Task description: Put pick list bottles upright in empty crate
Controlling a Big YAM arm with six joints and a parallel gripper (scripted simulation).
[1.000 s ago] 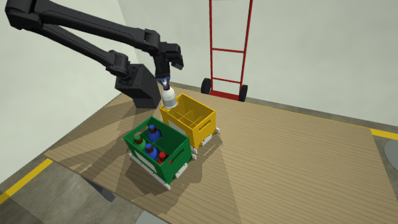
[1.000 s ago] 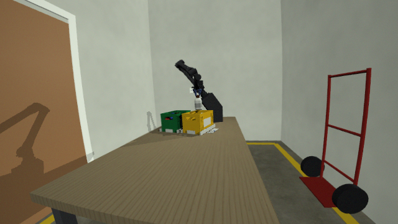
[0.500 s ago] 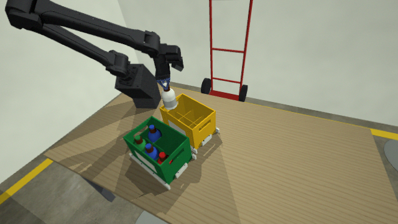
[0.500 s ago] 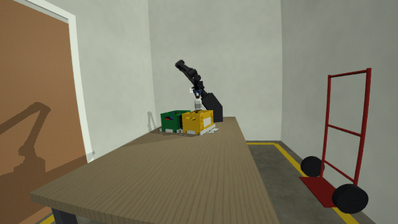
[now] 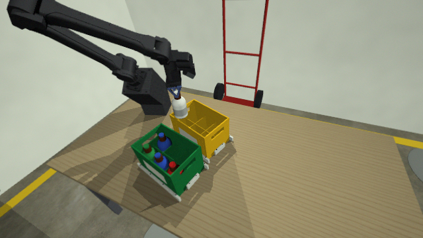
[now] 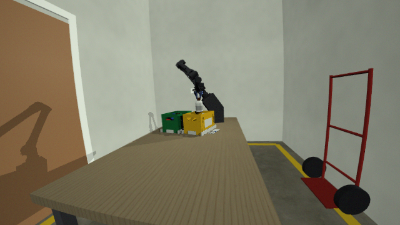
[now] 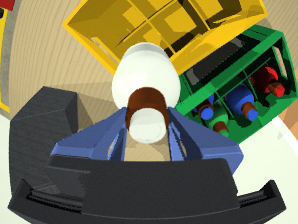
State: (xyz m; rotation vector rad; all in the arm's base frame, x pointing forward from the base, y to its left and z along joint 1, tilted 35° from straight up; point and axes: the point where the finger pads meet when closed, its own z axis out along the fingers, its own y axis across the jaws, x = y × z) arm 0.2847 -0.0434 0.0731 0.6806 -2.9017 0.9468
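Right now my hand is 6 cm above the white-labelled bottle. From my hand the other things lie so: green crate: 22 cm to the right, 22 cm below, 2 cm ahead; then green-label bottle: 24 cm to the right, 22 cm below, 8 cm behind; then yellow crate: 22 cm below, 10 cm ahead, 1 cm to the left.
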